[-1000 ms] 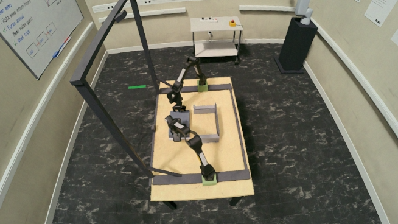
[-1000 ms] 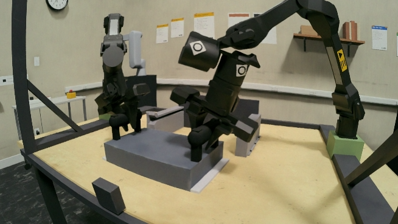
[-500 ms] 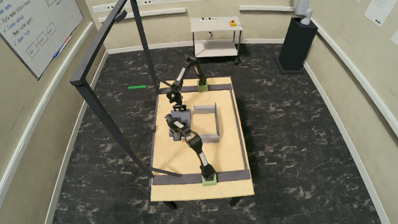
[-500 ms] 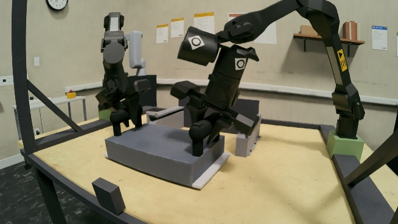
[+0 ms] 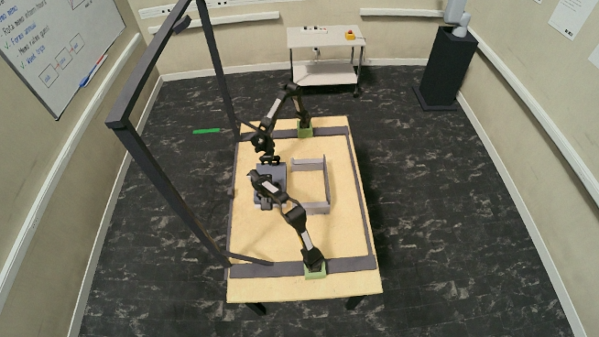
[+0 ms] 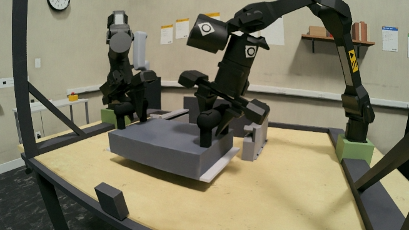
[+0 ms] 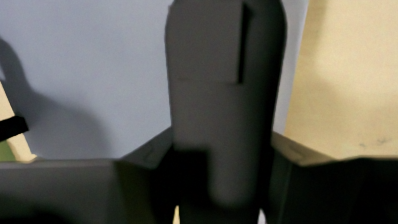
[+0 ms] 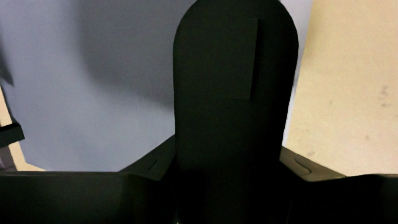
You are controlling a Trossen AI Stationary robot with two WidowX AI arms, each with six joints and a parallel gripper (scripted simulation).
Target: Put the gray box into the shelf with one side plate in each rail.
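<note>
The gray box lies 120 mm to the left of my right hand and 50 mm below it.
The gray box lies 120 mm to the right of my left hand and 50 mm below it.
</note>
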